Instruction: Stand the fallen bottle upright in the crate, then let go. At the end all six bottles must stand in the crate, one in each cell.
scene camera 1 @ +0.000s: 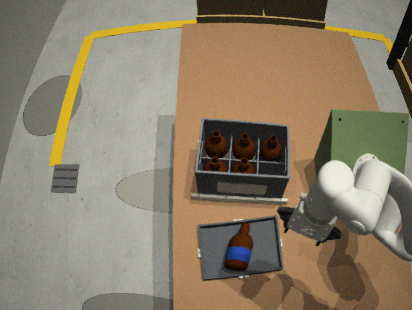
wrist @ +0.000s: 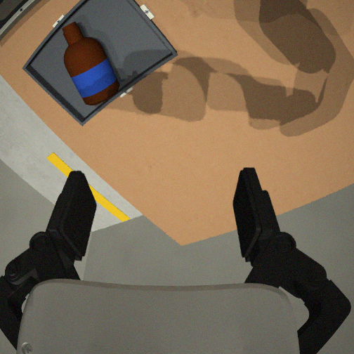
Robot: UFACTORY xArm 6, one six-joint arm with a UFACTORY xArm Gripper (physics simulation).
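Frame: origin at the arm's base, x ahead, y left, z up, level; centimetres.
Where they show: gripper, fingertip midpoint: point(scene camera 1: 303, 234).
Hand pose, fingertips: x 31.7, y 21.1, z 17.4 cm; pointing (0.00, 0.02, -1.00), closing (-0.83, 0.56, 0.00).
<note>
Things, the pixels of their centre, and the offset from my fingertips. "spot": a spot on its surface instead. Level surfaces: height alone.
- fallen brown bottle, body centre: point(scene camera 1: 240, 246) dz -29.8, dx +12.7, dy -7.9 cm
- shallow grey tray, body centre: point(scene camera 1: 241, 249) dz -32.7, dx +12.4, dy -7.8 cm
- crate, surface spot: point(scene camera 1: 205, 184) spot: dz -24.2, dx +21.1, dy -27.8 cm
- far row, surface spot: point(scene camera 1: 244, 146) spot: dz -20.7, dx +8.2, dy -37.3 cm
- pale strip, surface spot: point(scene camera 1: 240, 198) spot: dz -30.9, dx +10.7, dy -24.7 cm
- brown table, its level: dz -34.0 cm
The fallen brown bottle point(scene camera 1: 239, 251) point(wrist: 91, 70) with a blue band lies on its side in a shallow grey tray point(scene camera 1: 212, 257) point(wrist: 131, 31). In the scene view its neck points toward the crate point(scene camera 1: 205, 184). Five brown bottles stand in the crate: three in the far row point(scene camera 1: 244, 146), and two in the near row, left point(scene camera 1: 215, 165) and middle point(scene camera 1: 243, 166). The near right cell point(scene camera 1: 270, 168) holds no bottle. My gripper point(scene camera 1: 303, 237) point(wrist: 161, 186) is open and empty, above the table to the right of the tray.
A green block point(scene camera 1: 372, 135) stands behind the arm, right of the crate. A pale strip point(scene camera 1: 240, 198) runs along the crate's near side, between crate and tray. The brown table point(scene camera 1: 265, 75) point(wrist: 200, 150) has its left edge close to the crate and tray.
</note>
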